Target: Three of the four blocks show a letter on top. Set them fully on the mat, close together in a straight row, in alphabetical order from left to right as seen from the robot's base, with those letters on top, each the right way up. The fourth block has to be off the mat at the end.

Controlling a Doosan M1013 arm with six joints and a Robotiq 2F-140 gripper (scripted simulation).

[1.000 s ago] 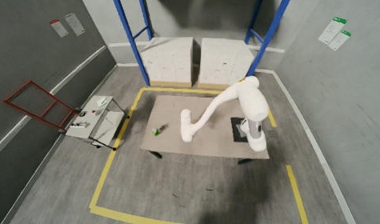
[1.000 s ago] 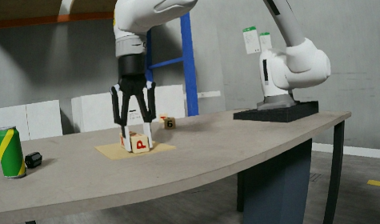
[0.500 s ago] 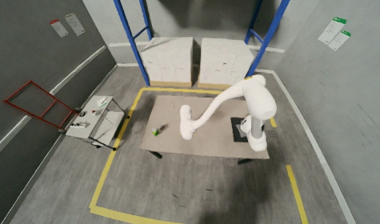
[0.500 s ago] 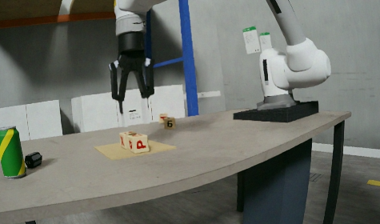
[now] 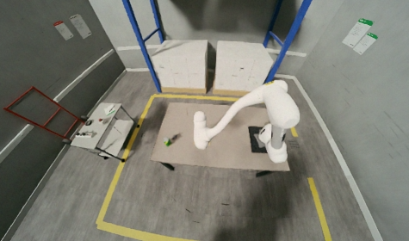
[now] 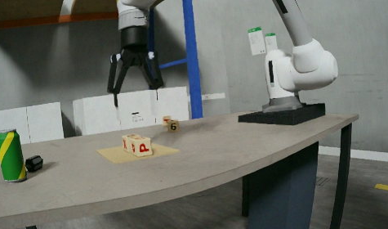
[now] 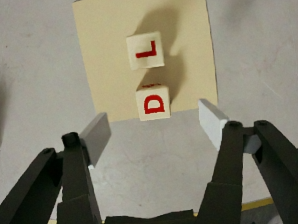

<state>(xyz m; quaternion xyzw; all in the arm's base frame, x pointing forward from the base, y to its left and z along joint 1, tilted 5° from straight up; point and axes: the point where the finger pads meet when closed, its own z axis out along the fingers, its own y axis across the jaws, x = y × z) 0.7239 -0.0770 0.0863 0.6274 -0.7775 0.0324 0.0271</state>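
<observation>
Now: hand 47 cm past the block, 44 cm to the left of it and 10 cm above it. Also, from my hand: tan mat (12 cm below, 7 cm to the right, 2 cm behind); then small black object (31 cm ahead, 11 cm to the right, 11 cm below); then yellow can (39 cm ahead, 6 cm below, 3 cm to the right).
</observation>
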